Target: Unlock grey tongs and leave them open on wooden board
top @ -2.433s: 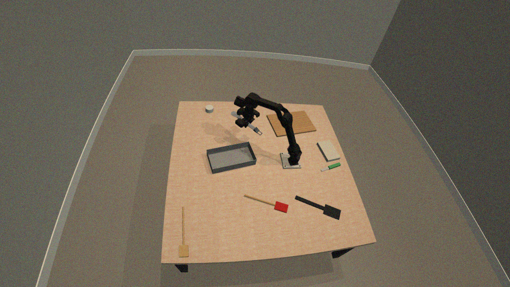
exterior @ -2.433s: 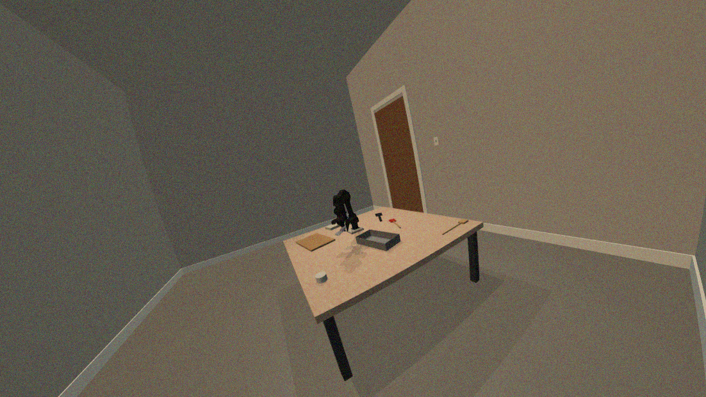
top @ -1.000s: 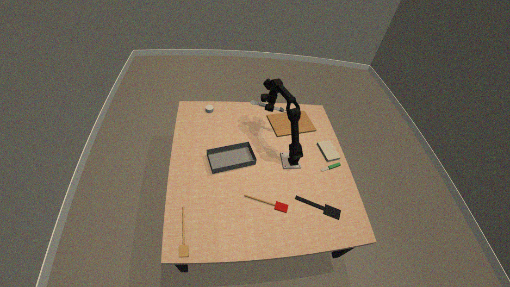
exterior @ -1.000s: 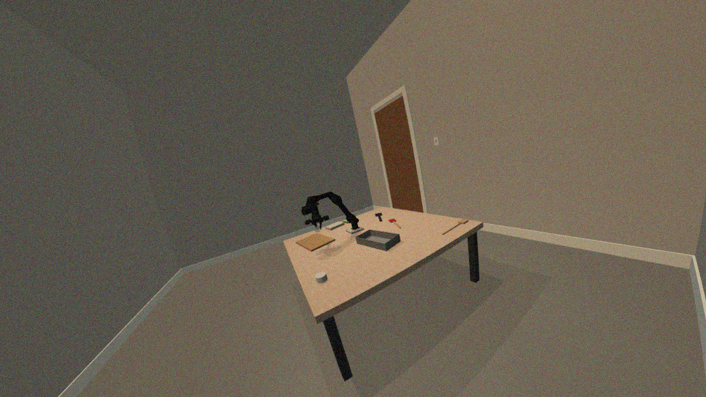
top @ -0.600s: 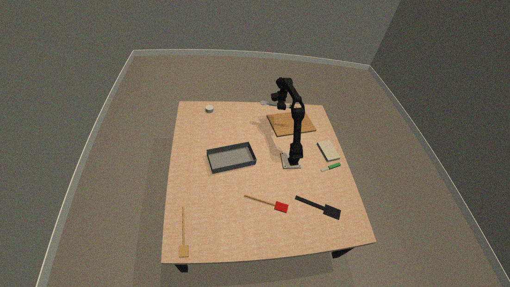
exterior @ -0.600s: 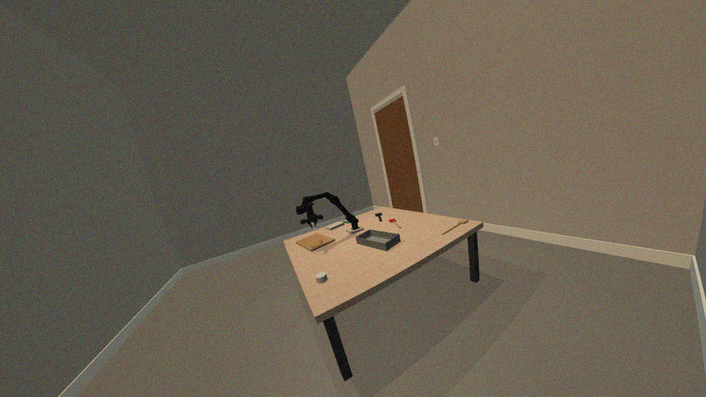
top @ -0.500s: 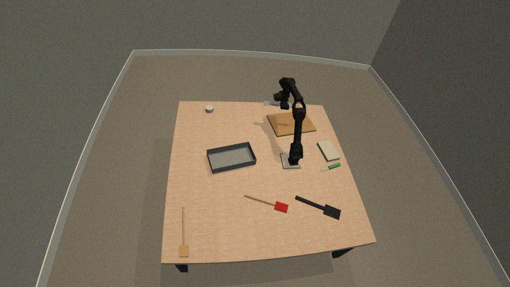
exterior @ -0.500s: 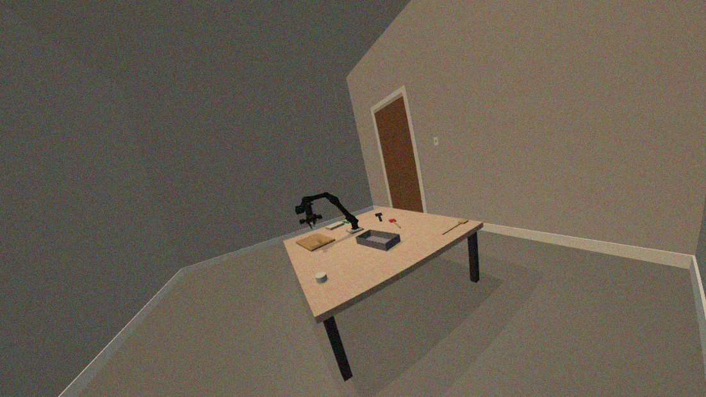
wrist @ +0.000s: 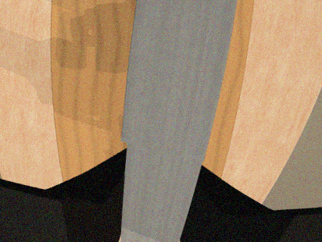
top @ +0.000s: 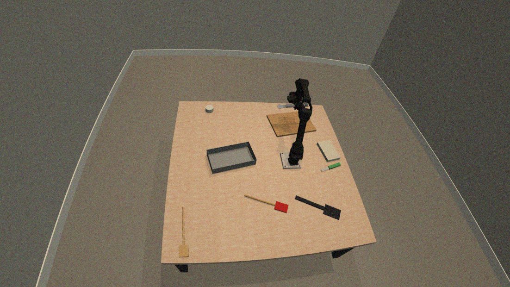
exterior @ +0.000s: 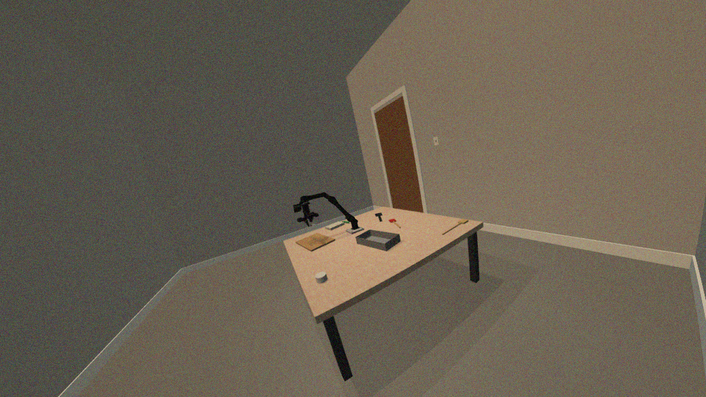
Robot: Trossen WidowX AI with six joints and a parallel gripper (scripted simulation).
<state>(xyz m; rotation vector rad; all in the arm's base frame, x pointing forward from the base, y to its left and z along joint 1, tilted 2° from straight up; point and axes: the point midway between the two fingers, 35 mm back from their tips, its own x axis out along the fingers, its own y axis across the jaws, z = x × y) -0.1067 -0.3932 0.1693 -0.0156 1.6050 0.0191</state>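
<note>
My gripper tip is 15 cm above the wooden board, 1 cm to the right of it and 1 cm past it. Round my gripper tip: white cup (63 cm ahead, 21 cm to the right, 14 cm below); pale block (33 cm to the left, 21 cm behind, 14 cm below); grey roasting tin (54 cm ahead, 31 cm to the left, 13 cm below).
</note>
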